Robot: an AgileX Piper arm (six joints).
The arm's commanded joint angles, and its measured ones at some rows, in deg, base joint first. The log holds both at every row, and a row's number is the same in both.
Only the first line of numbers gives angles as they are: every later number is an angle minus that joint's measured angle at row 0.
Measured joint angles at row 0:
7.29, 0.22, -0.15, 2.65, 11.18, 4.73
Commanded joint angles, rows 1 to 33:
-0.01, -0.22, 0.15, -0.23, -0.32, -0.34
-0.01, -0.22, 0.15, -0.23, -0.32, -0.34
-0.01, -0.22, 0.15, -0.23, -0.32, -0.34
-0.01, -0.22, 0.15, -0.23, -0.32, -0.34
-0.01, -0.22, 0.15, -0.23, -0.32, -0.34
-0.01, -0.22, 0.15, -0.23, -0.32, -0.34
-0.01, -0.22, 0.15, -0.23, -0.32, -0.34
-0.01, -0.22, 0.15, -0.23, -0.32, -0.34
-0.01, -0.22, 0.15, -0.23, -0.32, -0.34
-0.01, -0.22, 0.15, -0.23, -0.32, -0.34
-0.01, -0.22, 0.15, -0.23, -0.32, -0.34
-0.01, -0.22, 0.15, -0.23, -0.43, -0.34
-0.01, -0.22, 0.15, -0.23, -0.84, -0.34
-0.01, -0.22, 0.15, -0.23, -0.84, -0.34
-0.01, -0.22, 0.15, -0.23, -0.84, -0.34
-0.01, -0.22, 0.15, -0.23, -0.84, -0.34
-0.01, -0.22, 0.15, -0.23, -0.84, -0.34
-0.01, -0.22, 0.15, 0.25, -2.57, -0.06
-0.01, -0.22, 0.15, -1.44, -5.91, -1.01
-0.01, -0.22, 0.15, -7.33, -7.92, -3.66
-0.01, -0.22, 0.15, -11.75, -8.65, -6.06
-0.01, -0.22, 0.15, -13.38, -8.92, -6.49
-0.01, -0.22, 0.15, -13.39, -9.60, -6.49
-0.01, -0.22, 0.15, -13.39, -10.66, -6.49
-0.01, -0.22, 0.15, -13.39, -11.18, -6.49
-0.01, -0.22, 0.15, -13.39, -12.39, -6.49
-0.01, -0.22, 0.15, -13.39, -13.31, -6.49
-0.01, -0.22, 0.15, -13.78, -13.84, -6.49
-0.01, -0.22, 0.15, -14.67, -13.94, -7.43
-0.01, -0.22, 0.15, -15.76, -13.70, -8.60
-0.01, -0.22, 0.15, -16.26, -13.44, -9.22
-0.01, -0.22, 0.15, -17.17, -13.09, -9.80
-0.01, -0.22, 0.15, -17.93, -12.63, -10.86
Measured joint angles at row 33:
0.00, 0.00, 0.00, -14.91, -12.45, -7.75
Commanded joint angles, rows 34 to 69:
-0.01, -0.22, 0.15, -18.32, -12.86, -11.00
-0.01, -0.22, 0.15, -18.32, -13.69, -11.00
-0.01, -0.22, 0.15, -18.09, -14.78, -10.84
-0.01, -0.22, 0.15, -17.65, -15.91, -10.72
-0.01, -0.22, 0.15, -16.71, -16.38, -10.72
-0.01, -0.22, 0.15, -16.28, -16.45, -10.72
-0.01, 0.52, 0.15, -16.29, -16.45, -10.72
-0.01, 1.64, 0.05, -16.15, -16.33, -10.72
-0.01, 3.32, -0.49, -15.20, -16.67, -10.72
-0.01, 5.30, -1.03, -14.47, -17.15, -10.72
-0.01, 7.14, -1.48, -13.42, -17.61, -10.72
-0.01, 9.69, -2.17, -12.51, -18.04, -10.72
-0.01, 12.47, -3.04, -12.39, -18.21, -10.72
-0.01, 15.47, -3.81, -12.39, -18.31, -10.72
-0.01, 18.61, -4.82, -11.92, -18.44, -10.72
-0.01, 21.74, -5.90, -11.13, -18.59, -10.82
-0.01, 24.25, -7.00, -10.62, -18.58, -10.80
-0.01, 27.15, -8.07, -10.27, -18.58, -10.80
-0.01, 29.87, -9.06, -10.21, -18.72, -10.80
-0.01, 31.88, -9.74, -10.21, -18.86, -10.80
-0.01, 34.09, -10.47, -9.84, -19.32, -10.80
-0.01, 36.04, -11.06, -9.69, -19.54, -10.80
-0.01, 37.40, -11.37, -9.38, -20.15, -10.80
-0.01, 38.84, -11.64, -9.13, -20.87, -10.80
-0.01, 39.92, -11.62, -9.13, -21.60, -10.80
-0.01, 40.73, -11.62, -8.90, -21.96, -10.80
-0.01, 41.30, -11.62, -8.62, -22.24, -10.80
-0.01, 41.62, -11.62, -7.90, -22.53, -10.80
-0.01, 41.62, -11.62, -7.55, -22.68, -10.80
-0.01, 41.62, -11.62, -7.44, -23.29, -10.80
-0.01, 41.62, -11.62, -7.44, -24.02, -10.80
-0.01, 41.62, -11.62, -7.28, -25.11, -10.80
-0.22, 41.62, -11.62, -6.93, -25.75, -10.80
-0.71, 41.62, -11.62, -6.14, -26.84, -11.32
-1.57, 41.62, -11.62, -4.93, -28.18, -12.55
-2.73, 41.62, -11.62, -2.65, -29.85, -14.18
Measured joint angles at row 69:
-0.28, 41.61, -11.27, -7.13, -24.56, -10.71
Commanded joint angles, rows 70 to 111:
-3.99, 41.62, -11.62, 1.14, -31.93, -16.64
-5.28, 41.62, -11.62, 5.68, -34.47, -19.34
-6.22, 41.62, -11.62, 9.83, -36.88, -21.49
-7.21, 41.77, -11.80, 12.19, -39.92, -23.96
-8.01, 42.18, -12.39, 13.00, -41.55, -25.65
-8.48, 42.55, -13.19, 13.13, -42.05, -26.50
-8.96, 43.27, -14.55, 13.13, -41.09, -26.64
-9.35, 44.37, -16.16, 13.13, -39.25, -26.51
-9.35, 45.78, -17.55, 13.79, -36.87, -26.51
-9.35, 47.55, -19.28, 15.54, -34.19, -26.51
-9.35, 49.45, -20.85, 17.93, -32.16, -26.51
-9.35, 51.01, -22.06, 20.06, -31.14, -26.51
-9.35, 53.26, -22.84, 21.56, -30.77, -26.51
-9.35, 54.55, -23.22, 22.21, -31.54, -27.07
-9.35, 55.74, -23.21, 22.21, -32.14, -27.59
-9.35, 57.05, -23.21, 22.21, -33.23, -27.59
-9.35, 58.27, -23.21, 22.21, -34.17, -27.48
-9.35, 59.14, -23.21, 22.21, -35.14, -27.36
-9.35, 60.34, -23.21, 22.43, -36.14, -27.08
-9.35, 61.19, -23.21, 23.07, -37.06, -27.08
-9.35, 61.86, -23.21, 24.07, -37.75, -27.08
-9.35, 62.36, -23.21, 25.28, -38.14, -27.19
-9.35, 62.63, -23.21, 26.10, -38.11, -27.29
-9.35, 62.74, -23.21, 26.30, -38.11, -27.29
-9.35, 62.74, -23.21, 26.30, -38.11, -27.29
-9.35, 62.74, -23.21, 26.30, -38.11, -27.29
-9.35, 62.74, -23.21, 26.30, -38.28, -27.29
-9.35, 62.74, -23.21, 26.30, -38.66, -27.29
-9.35, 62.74, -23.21, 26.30, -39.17, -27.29
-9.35, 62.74, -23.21, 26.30, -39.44, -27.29
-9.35, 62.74, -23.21, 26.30, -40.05, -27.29
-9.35, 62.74, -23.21, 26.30, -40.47, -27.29
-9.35, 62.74, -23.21, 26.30, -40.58, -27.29
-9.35, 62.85, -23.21, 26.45, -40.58, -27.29
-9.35, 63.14, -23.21, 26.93, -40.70, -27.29
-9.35, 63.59, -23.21, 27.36, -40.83, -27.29
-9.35, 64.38, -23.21, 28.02, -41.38, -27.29
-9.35, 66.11, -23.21, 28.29, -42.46, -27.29
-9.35, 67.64, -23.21, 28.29, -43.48, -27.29
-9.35, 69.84, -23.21, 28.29, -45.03, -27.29
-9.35, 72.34, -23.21, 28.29, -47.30, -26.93
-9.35, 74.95, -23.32, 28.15, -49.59, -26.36
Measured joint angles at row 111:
-8.81, 67.72, -22.69, 27.68, -43.28, -26.91
